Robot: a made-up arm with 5 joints.
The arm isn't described. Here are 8 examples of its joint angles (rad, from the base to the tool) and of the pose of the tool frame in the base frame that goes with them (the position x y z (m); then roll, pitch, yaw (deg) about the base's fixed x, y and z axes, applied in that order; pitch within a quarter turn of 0, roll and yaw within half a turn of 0).
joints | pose
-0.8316 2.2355 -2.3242 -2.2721 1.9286 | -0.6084 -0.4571 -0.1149 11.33 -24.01 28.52
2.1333 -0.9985 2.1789 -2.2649 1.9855 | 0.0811 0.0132 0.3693 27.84 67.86 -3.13
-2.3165 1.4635 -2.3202 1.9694 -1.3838 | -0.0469 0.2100 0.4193 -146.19 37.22 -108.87
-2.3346 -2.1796 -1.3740 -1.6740 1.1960 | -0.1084 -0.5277 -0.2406 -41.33 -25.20 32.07
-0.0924 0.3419 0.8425 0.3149 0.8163 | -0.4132 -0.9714 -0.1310 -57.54 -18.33 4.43
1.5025 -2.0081 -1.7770 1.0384 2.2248 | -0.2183 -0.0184 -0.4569 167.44 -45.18 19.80
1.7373 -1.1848 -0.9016 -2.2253 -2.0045 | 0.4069 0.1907 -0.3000 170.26 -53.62 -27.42
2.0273 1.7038 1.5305 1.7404 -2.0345 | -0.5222 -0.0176 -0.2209 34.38 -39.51 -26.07
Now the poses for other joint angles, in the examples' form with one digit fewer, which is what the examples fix.
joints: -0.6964 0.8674 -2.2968 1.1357 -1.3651
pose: 0.015 -0.389 0.256 62.0 15.9 100.6
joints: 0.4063 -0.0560 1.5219 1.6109 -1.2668
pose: 0.232 -0.507 0.036 -115.0 7.8 -163.4
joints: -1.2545 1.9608 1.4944 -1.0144 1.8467
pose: -0.694 -0.085 0.801 -155.2 47.6 23.0
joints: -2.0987 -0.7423 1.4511 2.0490 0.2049
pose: -0.074 0.316 0.223 131.5 -55.5 37.8
